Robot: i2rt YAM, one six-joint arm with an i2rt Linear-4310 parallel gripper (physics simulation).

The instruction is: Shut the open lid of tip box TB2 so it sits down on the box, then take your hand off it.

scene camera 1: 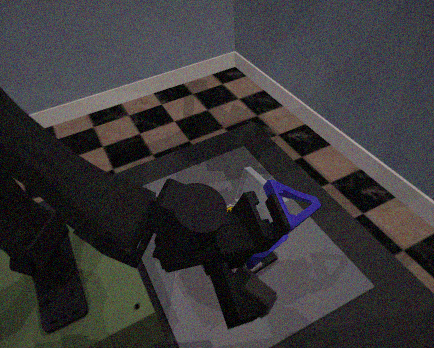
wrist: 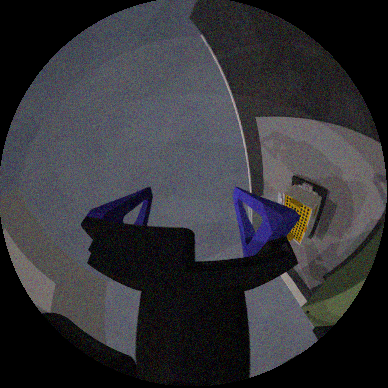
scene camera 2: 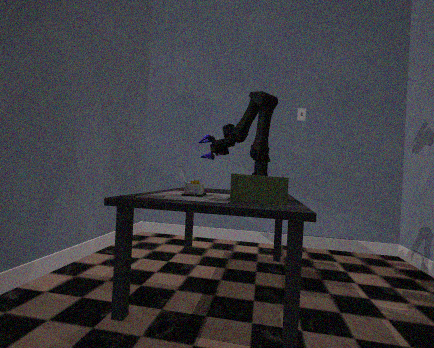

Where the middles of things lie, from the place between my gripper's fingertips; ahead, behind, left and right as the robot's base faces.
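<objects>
Position of the lid (scene camera 1: 250, 181) relative to my hand: 15 cm below it, 4 cm ahead of it, 18 cm to the left of it.
</objects>
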